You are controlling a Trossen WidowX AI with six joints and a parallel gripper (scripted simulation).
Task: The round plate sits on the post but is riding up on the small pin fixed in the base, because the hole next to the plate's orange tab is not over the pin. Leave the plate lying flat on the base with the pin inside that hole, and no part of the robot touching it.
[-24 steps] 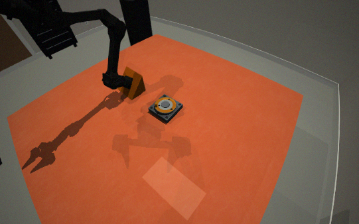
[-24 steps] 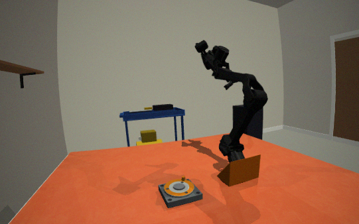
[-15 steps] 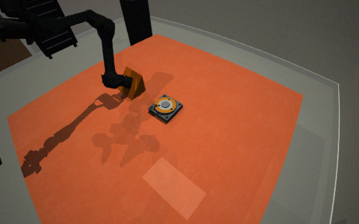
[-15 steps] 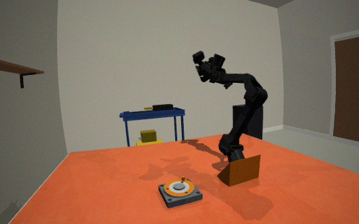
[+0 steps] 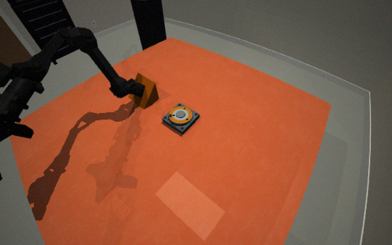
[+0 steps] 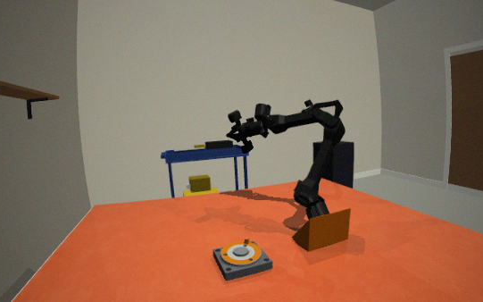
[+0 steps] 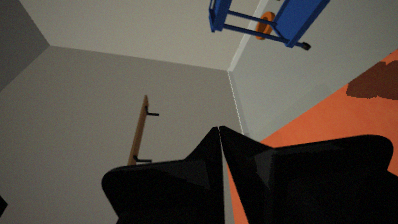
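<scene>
The grey square base is 16 cm ahead of my gripper tip, 52 cm to the left of it and 28 cm below it.
</scene>
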